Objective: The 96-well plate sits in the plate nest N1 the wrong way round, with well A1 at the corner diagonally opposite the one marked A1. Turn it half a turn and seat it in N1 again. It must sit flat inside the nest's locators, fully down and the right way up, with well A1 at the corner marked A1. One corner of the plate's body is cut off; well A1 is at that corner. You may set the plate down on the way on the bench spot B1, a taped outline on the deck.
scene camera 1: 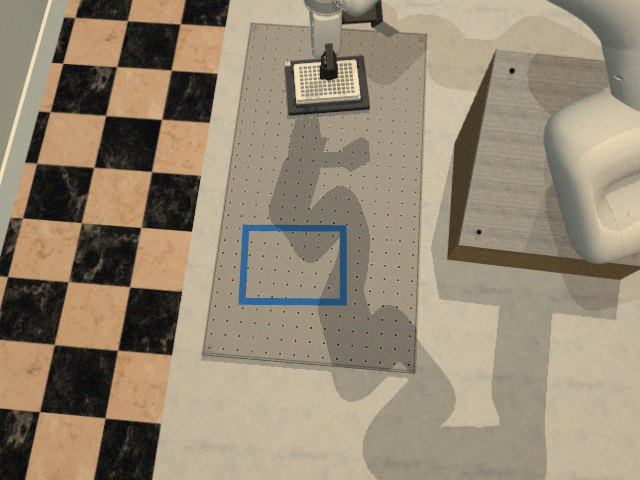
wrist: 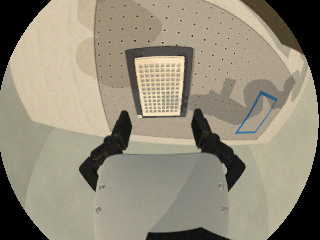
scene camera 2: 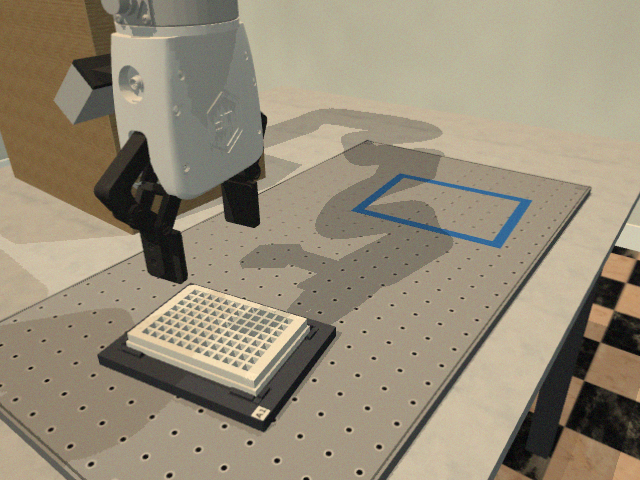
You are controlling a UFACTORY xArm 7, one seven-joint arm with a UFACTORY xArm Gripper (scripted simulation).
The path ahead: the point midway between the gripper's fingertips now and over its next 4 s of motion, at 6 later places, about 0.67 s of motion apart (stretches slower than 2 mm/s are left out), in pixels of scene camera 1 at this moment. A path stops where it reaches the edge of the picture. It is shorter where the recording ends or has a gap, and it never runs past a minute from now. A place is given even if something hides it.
The gripper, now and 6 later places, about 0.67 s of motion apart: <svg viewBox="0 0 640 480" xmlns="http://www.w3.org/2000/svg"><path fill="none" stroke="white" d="M326 57L326 64L326 73L326 77L326 80L326 81L326 77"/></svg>
